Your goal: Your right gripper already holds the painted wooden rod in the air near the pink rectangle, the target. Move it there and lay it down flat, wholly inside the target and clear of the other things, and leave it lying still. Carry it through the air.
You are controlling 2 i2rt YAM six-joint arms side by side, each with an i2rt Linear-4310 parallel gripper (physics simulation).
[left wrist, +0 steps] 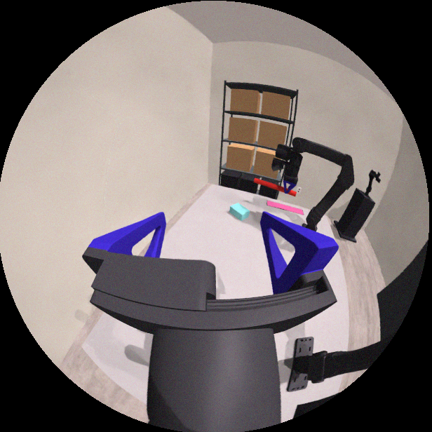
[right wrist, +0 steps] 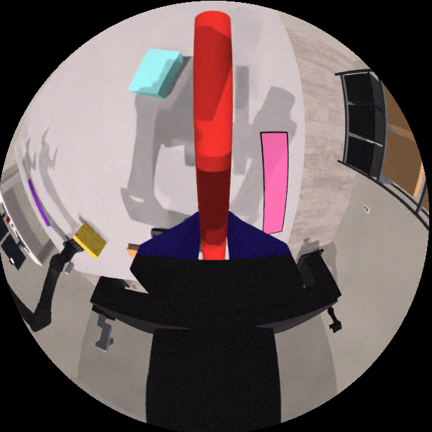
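Note:
The red rod [left wrist: 267, 185] [right wrist: 212, 95] is held in the air by my right gripper [left wrist: 285, 192] [right wrist: 213, 216], which is shut on it. In the right wrist view the rod runs up the middle of the picture, roughly parallel to the pink rectangle [left wrist: 285, 207] [right wrist: 275, 180], which lies on the table to the right of the rod. In the left wrist view the rod hangs above the table, over and a little left of the rectangle. My left gripper [left wrist: 212, 216] is open and empty, far from the rod.
A cyan block [left wrist: 239, 211] [right wrist: 156, 73] lies left of the rod in the right wrist view. A yellow block [right wrist: 90, 240], an orange block [right wrist: 133, 250] and a purple strip [right wrist: 39, 202] show at lower left. A shelf rack [left wrist: 222, 135] stands beyond the table.

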